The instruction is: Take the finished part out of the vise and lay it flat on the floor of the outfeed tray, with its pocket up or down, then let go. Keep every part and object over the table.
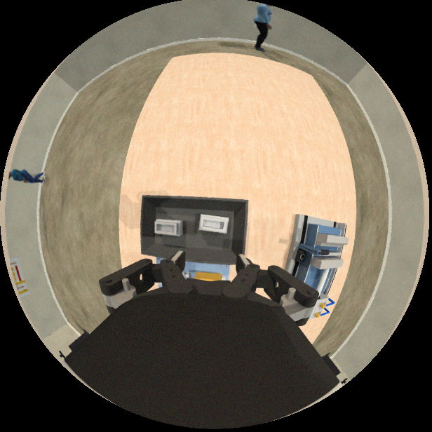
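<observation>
Two light grey parts lie in the dark outfeed tray [191, 245]. One part [214, 224] lies flat on the tray floor right of its middle, pocket up. The other part [168, 227] lies flat to its left, also pocket up, with a gap between them. My gripper [210, 260] is open and empty, with its fingertips apart over the near side of the tray and neither finger touching a part. The blue and grey vise [313, 235] stands at the right. No part shows between its two pale jaws.
A blue object with a yellow block [208, 276] shows behind my fingers, partly hidden. Blue bent pieces with yellow ends [325, 306] are at the near end of the vise. The wooden table [235, 125] stretches away beyond the tray. Two people stand off the table, at the top and left.
</observation>
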